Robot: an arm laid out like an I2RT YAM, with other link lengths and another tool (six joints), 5 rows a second.
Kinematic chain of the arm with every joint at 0, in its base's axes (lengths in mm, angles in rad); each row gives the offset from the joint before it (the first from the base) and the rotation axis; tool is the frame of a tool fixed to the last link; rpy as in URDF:
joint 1: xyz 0 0 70.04 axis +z
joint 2: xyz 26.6 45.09 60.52 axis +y
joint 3: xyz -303.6 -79.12 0 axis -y
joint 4: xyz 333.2 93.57 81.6 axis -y
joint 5: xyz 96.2 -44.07 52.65 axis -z
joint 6: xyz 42.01 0 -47.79 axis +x
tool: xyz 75 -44 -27 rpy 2.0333 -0.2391 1.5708
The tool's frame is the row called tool.
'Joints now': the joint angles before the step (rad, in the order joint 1, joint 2, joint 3, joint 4, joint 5, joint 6). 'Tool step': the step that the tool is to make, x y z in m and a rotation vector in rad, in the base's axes. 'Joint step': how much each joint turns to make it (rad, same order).
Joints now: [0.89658, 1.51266, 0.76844, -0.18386, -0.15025, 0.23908]
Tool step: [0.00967, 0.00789, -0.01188, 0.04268, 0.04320, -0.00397]
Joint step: [-0.02527, 0.05832, 0.01676, 0.05073, -0.06108, 0.01980]
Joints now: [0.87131, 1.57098, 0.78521, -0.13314, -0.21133, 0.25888]
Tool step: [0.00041, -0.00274, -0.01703, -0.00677, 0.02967, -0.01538]
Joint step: [-0.00946, 0.03897, -0.01056, 0.02861, -0.01106, 0.01603]
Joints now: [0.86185, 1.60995, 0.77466, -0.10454, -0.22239, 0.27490]
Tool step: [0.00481, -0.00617, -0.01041, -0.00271, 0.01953, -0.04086]
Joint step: [-0.01983, 0.02373, -0.00750, 0.02187, 0.00187, 0.02523]
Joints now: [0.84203, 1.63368, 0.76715, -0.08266, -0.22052, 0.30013]
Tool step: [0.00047, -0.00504, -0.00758, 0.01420, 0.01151, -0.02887]
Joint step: [-0.01254, 0.00514, -0.02381, 0.03717, -0.00507, 0.02442]
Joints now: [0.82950, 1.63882, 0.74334, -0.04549, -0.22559, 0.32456]
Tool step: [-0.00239, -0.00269, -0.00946, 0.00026, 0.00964, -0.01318]
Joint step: [-0.00113, 0.01434, -0.01789, 0.02912, 0.00119, 0.01440]
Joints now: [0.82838, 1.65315, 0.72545, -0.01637, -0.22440, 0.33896]
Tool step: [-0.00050, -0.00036, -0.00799, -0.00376, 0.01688, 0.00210]
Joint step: [-0.00307, 0.02342, 0.00093, 0.00865, -0.01104, 0.00157]
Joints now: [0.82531, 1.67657, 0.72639, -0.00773, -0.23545, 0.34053]
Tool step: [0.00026, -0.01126, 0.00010, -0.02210, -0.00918, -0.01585]
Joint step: [-0.01237, -0.02116, -0.01948, -0.01375, 0.01989, -0.00982]
